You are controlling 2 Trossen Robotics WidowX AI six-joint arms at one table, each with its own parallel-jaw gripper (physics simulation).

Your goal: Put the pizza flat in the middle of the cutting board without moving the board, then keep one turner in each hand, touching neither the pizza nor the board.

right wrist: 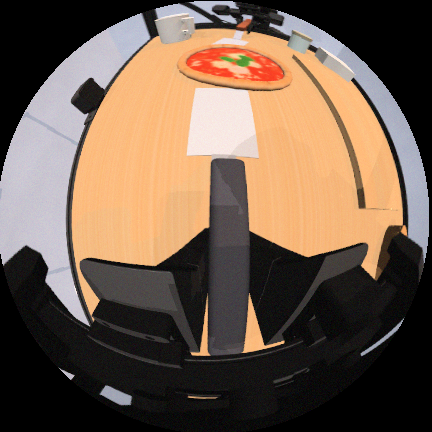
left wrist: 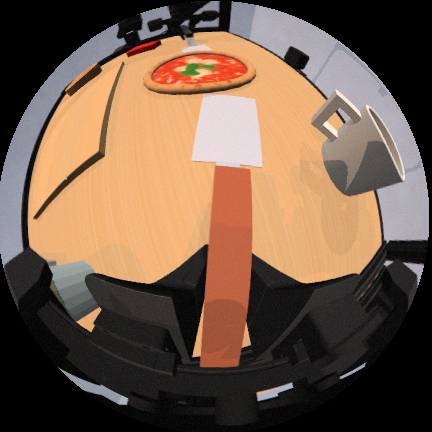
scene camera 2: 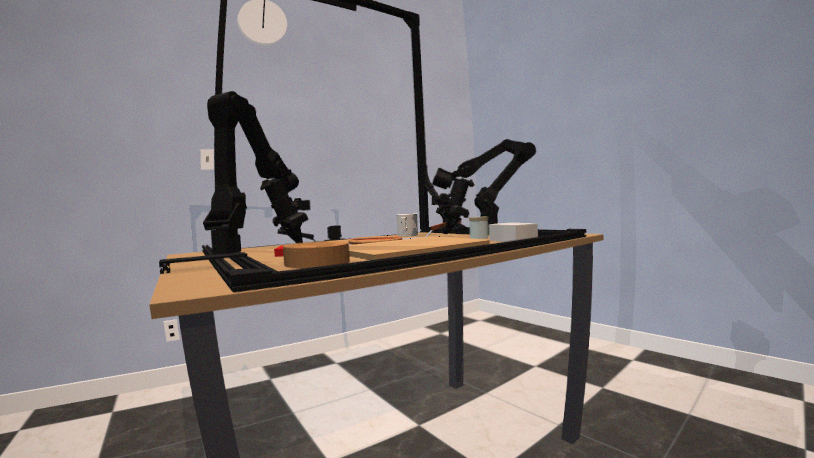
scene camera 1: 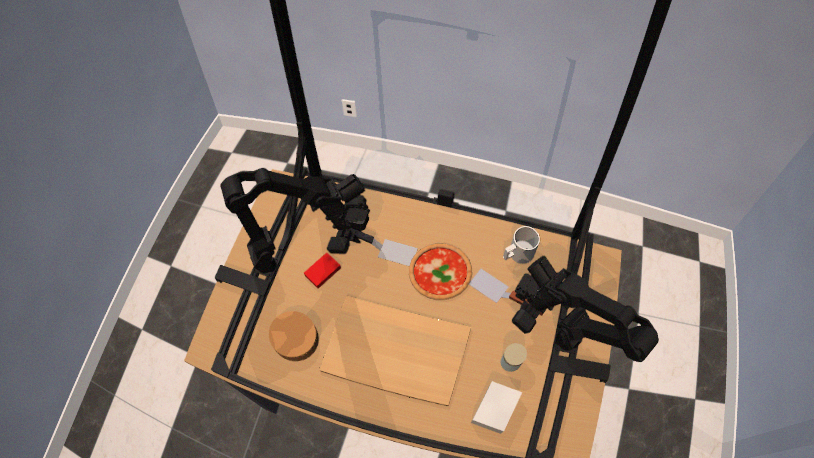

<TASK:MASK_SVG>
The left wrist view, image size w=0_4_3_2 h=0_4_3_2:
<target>left gripper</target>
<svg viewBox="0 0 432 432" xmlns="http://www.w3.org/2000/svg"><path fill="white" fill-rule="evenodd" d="M3 267L25 325L58 368L128 398L126 404L118 404L84 390L110 408L151 425L184 432L259 429L297 417L331 399L356 380L384 350L417 289L417 274L396 258L385 267L380 276L382 286L364 309L351 294L360 274L304 283L251 252L246 325L253 359L272 360L203 367L183 365L182 361L191 362L204 301L208 244L152 283L101 273L85 275L85 284L101 309L91 332L66 312L50 288L52 272L46 260L30 246ZM166 391L215 396L215 405L178 403L177 399L165 397ZM292 382L293 387L277 392L278 396L257 401L256 392Z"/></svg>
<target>pizza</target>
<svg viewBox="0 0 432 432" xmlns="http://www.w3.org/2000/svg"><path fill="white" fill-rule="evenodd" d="M143 85L148 90L164 94L209 93L237 88L251 82L256 75L256 69L251 62L236 54L218 50L194 50L169 56L152 65L143 76Z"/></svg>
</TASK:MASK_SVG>
